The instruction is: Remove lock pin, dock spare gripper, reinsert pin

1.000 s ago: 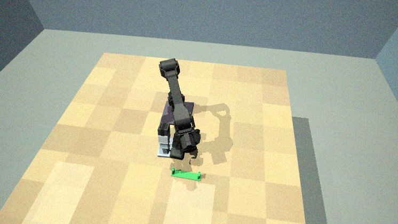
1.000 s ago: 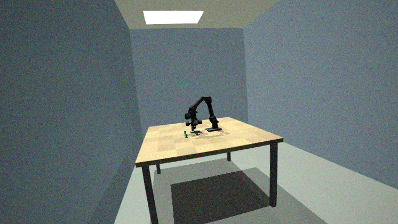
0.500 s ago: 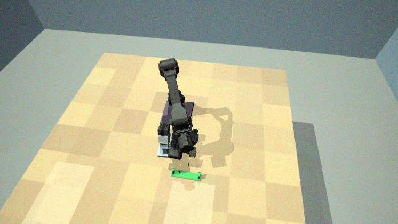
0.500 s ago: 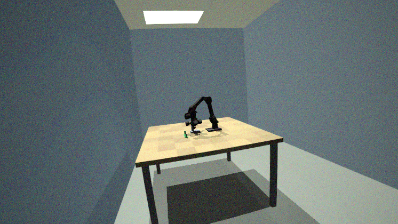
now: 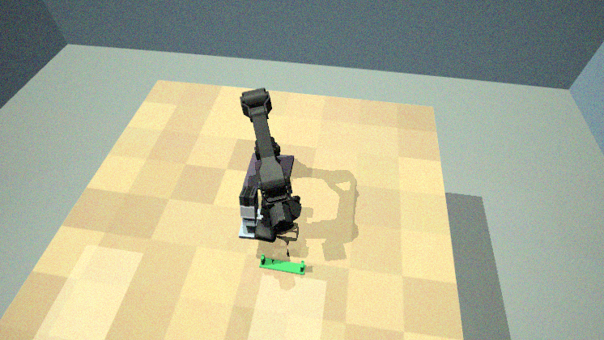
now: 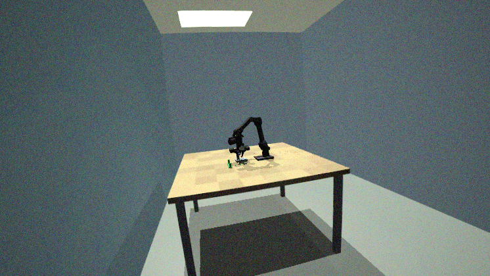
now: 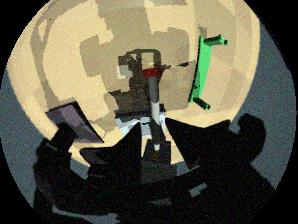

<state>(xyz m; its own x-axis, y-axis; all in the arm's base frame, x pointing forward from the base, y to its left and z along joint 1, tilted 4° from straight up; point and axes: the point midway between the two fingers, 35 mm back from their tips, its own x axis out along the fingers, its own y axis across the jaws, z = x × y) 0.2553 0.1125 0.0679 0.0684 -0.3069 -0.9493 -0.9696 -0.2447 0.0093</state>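
The grey mount lies 50 mm to the right of my gripper tip. Round my gripper tip: green holder 100 mm ahead, 100 mm to the left, 20 mm below; spare gripper 50 mm to the right, 80 mm above.
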